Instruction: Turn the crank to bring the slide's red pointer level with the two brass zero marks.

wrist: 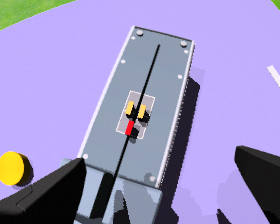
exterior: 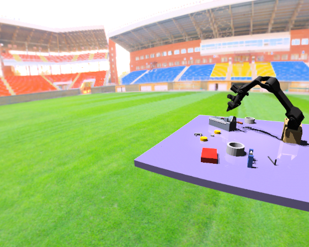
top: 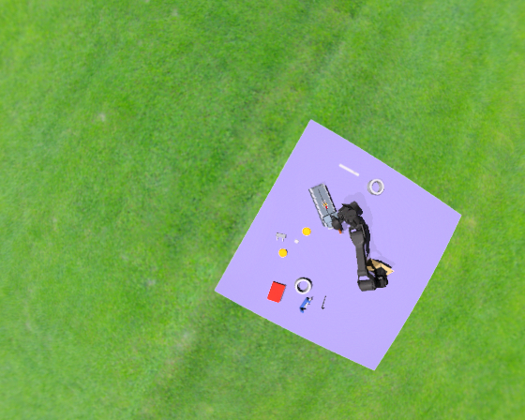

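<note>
My gripper tip is 11 cm past the brown crank handle, 8 cm to the right of it and 8 cm above it. From my gripper tip the other things lie so: red pointer 7 cm below, 4 cm ahead, 1 cm to the left; white bar 29 cm to the right, 16 cm below, 4 cm ahead; small grey bracket 32 cm to the left, 16 cm ahead, 15 cm below.
</note>
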